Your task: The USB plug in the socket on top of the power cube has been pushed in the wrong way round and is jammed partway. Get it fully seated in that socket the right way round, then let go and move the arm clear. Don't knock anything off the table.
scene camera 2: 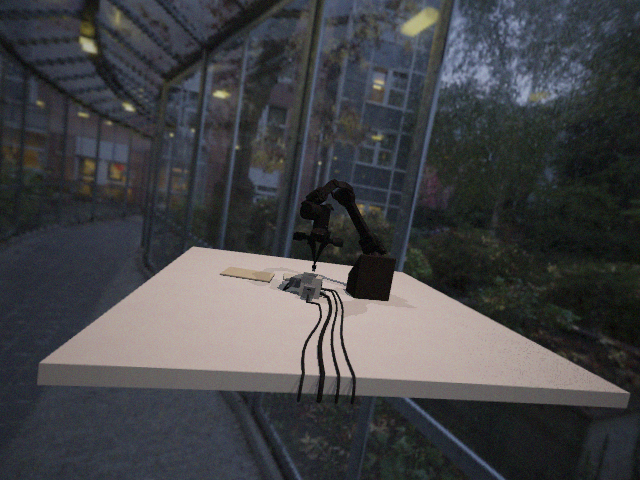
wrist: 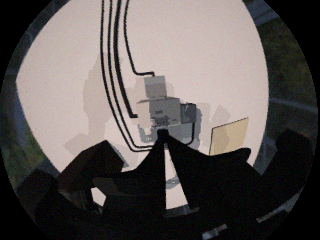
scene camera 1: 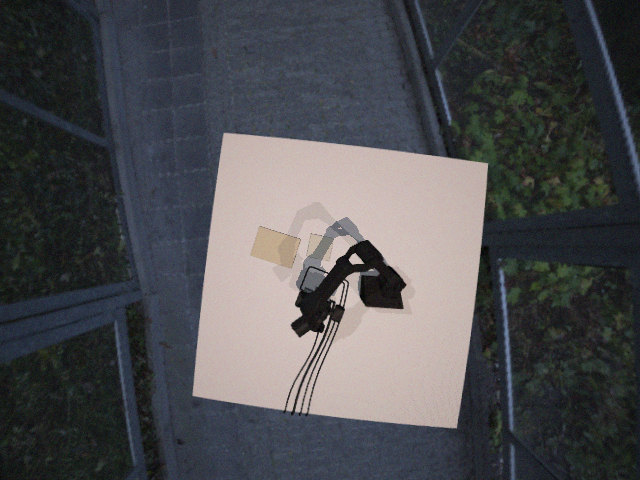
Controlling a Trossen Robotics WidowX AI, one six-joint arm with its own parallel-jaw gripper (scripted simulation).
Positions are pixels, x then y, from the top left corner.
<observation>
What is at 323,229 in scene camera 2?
My gripper.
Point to a flat tan card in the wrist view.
227,137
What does my gripper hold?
A USB plug.
</observation>
